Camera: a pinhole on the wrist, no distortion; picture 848 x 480 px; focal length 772.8 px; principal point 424.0 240.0 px. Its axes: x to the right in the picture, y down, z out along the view. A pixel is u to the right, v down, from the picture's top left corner.
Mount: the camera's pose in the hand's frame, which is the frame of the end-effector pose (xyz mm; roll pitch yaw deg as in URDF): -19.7 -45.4 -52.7 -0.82 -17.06 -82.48
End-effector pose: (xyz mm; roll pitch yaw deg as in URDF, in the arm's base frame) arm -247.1 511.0 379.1 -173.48 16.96 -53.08
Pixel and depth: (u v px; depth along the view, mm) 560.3 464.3 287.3
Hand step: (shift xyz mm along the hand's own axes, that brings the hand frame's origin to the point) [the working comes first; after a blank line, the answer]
In the camera's frame: 50.7 83.4 287.3

62.4 1.2 235.7
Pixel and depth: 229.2 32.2 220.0
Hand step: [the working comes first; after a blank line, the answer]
In the camera's frame: -55.5 -59.2 220.0

-90.6 64.1 142.1
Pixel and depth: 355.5 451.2 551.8
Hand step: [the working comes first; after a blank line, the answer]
In the camera's frame: -48.9 150.8 551.8

110.4 181.6 458.4
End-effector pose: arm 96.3 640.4 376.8 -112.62 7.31 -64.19
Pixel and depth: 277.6 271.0 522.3
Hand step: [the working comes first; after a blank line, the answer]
In the camera's frame: -98.9 21.0 522.3

-23.9 203.9 417.3
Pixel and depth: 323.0 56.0 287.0
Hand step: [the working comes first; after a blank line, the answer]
In the camera's frame: -37.5 -68.3 287.0

-99.1 65.5 211.6
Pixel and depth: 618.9 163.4 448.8
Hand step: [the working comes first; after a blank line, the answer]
In the camera's frame: 113.2 -44.5 448.8

-60.5 -27.0 410.1
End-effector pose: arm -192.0 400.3 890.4 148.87 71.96 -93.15
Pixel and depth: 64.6 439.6 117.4
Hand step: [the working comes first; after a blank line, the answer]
In the camera's frame: -54.6 30.3 117.4

0.7 44.6 43.1
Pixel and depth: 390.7 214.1 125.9
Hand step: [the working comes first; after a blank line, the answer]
In the camera's frame: -5.4 -4.2 125.9

-27.6 -3.9 66.1
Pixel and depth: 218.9 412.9 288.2
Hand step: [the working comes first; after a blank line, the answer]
In the camera's frame: -76.5 64.5 288.2

27.7 119.6 199.5
